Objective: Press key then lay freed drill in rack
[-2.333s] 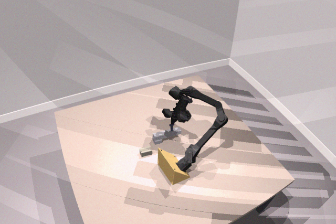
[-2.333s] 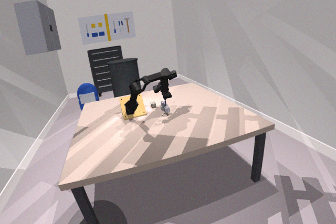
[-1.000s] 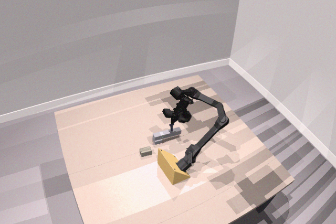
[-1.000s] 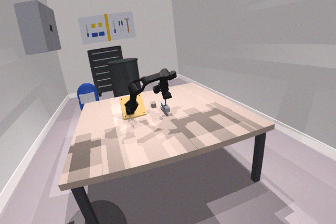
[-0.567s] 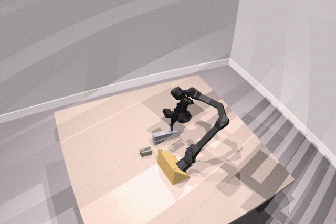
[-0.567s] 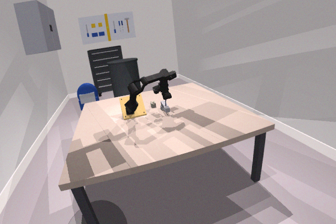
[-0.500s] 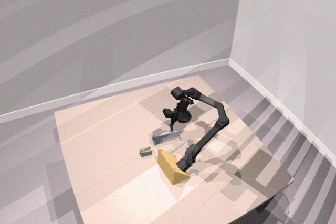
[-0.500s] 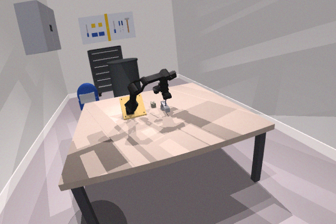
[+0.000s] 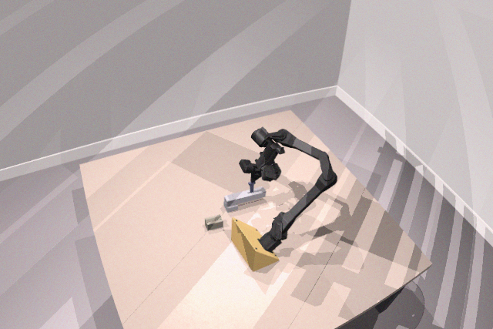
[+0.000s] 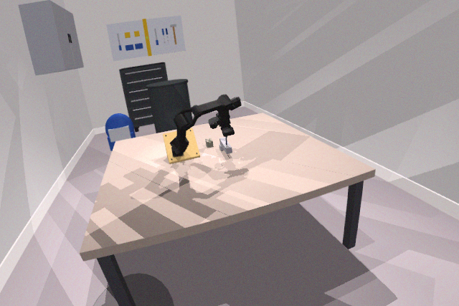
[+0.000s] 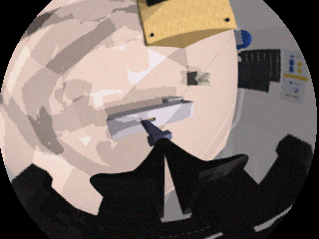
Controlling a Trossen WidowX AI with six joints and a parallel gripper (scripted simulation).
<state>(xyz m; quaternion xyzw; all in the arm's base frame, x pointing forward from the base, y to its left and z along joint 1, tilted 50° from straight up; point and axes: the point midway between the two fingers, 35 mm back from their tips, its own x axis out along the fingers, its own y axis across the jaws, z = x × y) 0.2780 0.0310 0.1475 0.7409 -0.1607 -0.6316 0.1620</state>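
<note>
My gripper tip is now 30 mm above the blue key. The rest, counted from my gripper tip: light grey fixture block: 80 mm below, 30 mm to the left; then rack: 200 mm to the left, 110 mm below, 70 mm behind; then drill: 80 mm below, 50 mm to the left.
</note>
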